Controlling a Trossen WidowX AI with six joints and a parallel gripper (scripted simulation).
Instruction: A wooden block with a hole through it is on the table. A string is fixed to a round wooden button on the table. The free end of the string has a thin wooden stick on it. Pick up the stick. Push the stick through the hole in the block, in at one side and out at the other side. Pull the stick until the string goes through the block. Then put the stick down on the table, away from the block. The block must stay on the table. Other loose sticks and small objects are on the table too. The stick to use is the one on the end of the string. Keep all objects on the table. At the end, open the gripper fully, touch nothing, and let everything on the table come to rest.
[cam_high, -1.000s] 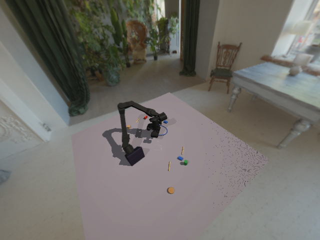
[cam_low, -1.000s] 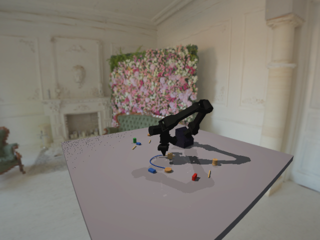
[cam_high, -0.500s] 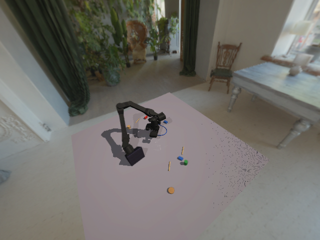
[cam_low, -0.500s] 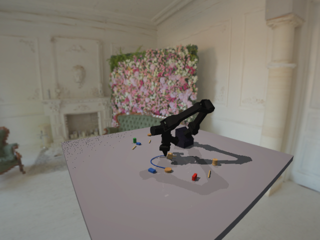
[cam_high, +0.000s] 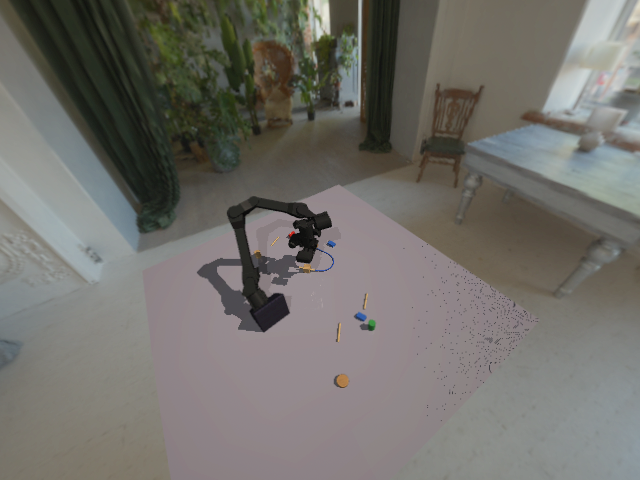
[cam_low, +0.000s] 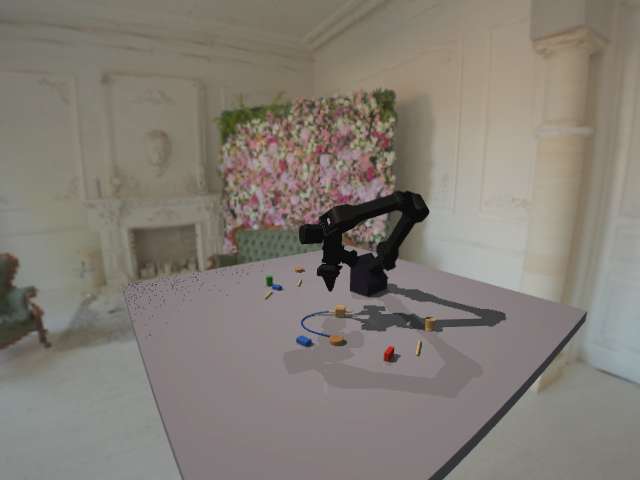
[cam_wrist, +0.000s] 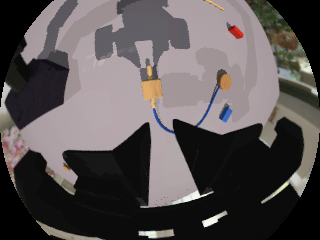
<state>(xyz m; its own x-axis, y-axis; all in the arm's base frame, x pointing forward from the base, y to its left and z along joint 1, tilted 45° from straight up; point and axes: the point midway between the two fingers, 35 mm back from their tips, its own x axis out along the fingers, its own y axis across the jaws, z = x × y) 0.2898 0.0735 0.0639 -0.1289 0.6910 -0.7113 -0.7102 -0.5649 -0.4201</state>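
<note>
The wooden block lies 20 mm behind my gripper tip, 20 mm to the left of it and 80 mm below it. From my gripper tip the other things lie so: wooden cylinder (190 mm behind, 250 mm to the left, 70 mm below); red block (30 mm ahead, 290 mm to the left, 80 mm below); blue piece (170 mm ahead, 100 mm to the left, 80 mm below).
</note>
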